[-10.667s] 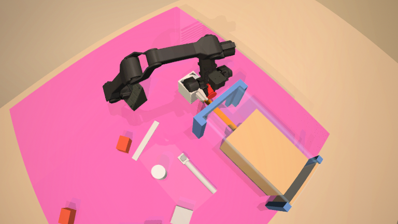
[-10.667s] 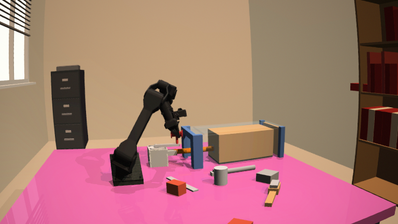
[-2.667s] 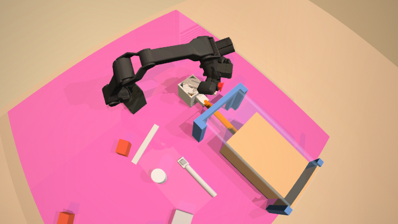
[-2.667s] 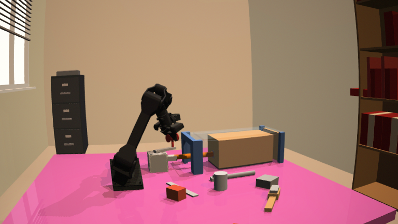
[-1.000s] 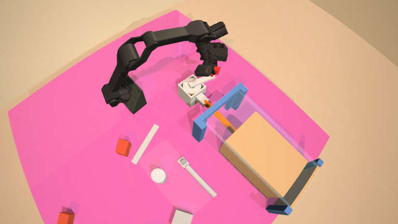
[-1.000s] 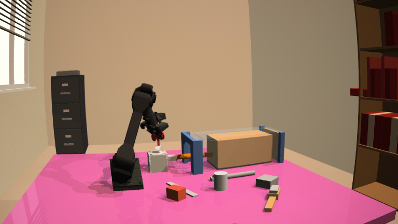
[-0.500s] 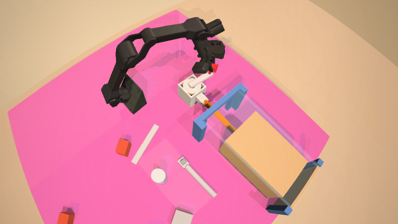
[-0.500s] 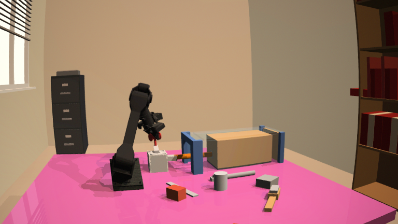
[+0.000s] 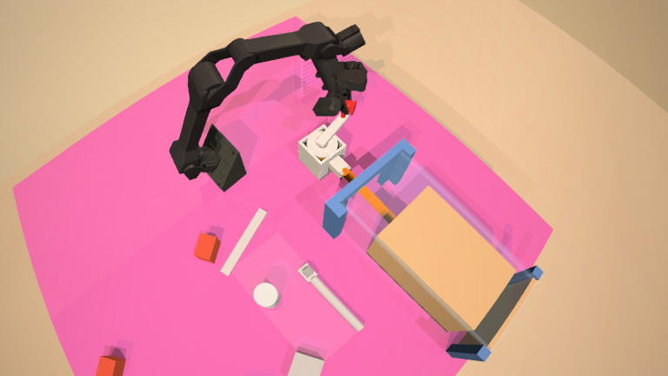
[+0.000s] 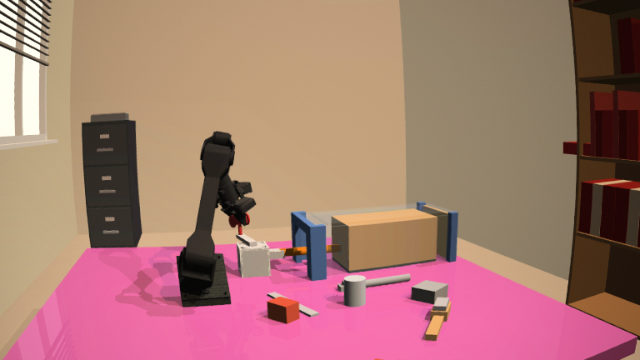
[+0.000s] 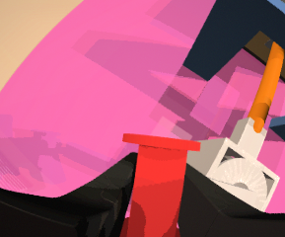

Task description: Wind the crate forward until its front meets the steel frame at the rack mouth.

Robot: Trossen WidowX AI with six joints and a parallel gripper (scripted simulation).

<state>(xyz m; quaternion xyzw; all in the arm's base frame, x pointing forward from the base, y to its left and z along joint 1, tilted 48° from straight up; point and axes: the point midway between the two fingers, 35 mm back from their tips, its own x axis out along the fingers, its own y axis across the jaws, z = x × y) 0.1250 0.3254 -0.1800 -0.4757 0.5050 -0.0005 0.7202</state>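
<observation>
Right now the winch handle is 40 mm to the right of my gripper tip and 30 mm below it. The rest, counted from my gripper tip: blue steel frame 180 mm ahead, 90 mm to the right, 30 mm below; winch 110 mm to the right, 100 mm below; red knob 10 mm behind, 10 mm to the right.
</observation>
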